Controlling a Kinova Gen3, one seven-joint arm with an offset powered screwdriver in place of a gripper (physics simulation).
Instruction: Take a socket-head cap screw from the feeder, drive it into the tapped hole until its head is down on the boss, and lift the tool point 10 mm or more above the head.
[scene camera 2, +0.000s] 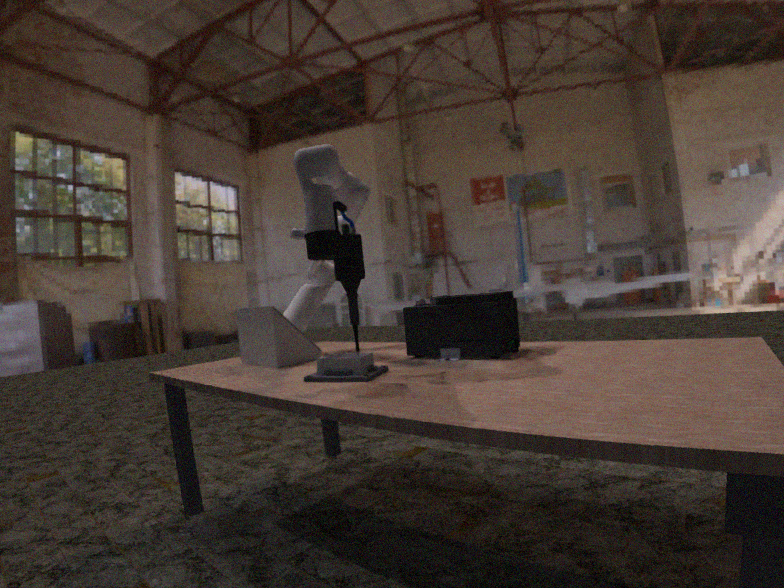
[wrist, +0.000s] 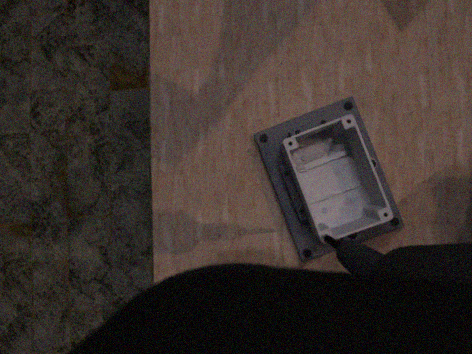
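Note:
My gripper, a black screwdriver (scene camera 2: 357, 350) (wrist: 328, 240), points straight down. Its tip is at the near corner boss of a light grey open-topped box (scene camera 2: 345, 362) (wrist: 365, 175). In the wrist view the tip overlaps that corner and hides its hole. I cannot tell whether it touches, or whether a screw is on the bit or in the hole. Dark holes show in the other three corners. The box sits on a dark grey base plate (scene camera 2: 313, 378) (wrist: 272, 155). A black block-shaped unit (scene camera 2: 462, 325), probably the feeder, stands right of the box in the scene view, with a small clear piece at its front foot.
A grey wedge-shaped block (scene camera 2: 260, 336) stands left of the plate in the scene view, close to it. The wooden table (scene camera 2: 601, 392) (wrist: 200, 190) has an edge left of the plate in the wrist view. Shadows of the arm and tool fall on the table.

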